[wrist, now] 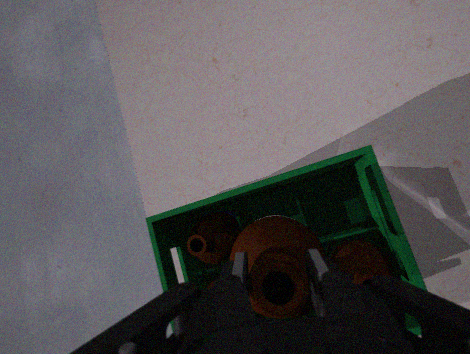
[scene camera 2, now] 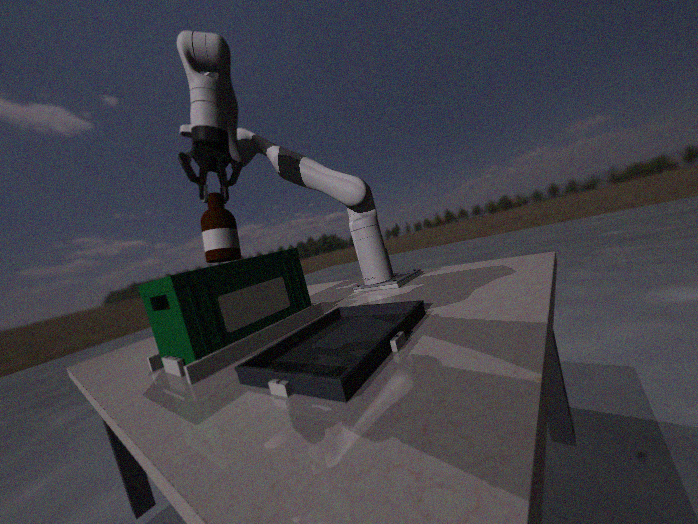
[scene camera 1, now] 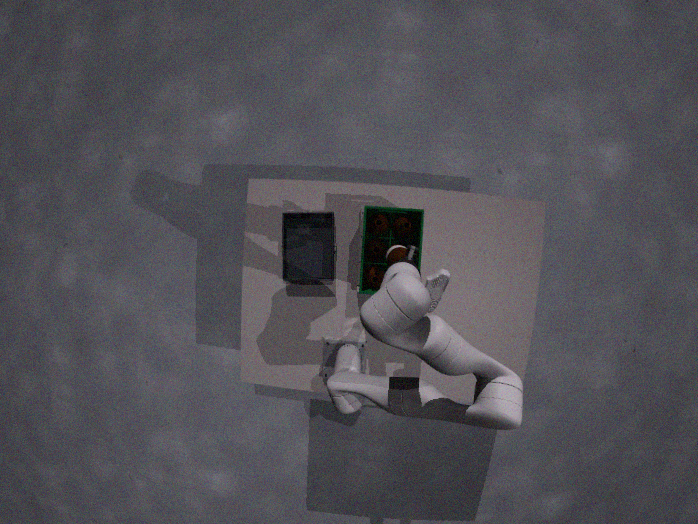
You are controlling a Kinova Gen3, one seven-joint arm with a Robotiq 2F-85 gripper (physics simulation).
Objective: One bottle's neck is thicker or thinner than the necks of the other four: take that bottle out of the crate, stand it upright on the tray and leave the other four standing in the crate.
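Places are measured from the arm's base along level axes (x back, y left, z down), in centimetres.
Pixels of known places: gripper, fingertip midpoint: (wrist: 276, 266) (scene camera 2: 214, 203); arm's base, link origin: (scene camera 2: 378, 280) (scene camera 1: 348, 355).
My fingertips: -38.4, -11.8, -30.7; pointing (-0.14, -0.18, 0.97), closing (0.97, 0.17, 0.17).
For each thing: its top centre in the pictures, then the offset to it from my fingertips, as dx, dy, dz. "pt": a spot on its surface instead. Level surfaces: height alone.
- brown bottle, top centre: (wrist: 259, 294) (scene camera 1: 404, 262) (scene camera 2: 209, 193) -0.9, +0.9, -2.0
- green crate, top centre: (wrist: 271, 265) (scene camera 2: 223, 265) (scene camera 1: 391, 251) -3.1, +2.7, +14.7
- black tray, top centre: (scene camera 2: 339, 329) (scene camera 1: 307, 246) -1.1, +32.0, +29.6
- low pale rail, surface spot: (scene camera 2: 225, 355) pt -11.9, +13.7, +30.4
- same table, surface height: dz +32.2
My gripper (scene camera 2: 214, 195) (wrist: 276, 266) is shut on the neck of a brown bottle (scene camera 1: 398, 254) (scene camera 2: 218, 218) (wrist: 275, 231) with a white label. The bottle hangs about upright over the green crate (scene camera 1: 394, 208) (scene camera 2: 163, 338) (wrist: 260, 181), its base a little above the rim in scene camera 2. Other brown bottles stand in the crate: one (scene camera 1: 380, 223), a second (scene camera 1: 403, 224), a third (scene camera 1: 376, 248) and a fourth (scene camera 1: 373, 276). I cannot tell how their necks compare with the held one. The black tray (scene camera 1: 307, 248) (scene camera 2: 304, 384) is empty. The arm hides the crate's near right corner in scene camera 1.
The tray has low raised walls and lies to the left of the crate in scene camera 1, with a gap between them. A low pale rail (scene camera 2: 225, 355) runs along the crate's foot on the tray side. The arm's base (scene camera 2: 383, 282) stands on the same table (scene camera 1: 479, 253).
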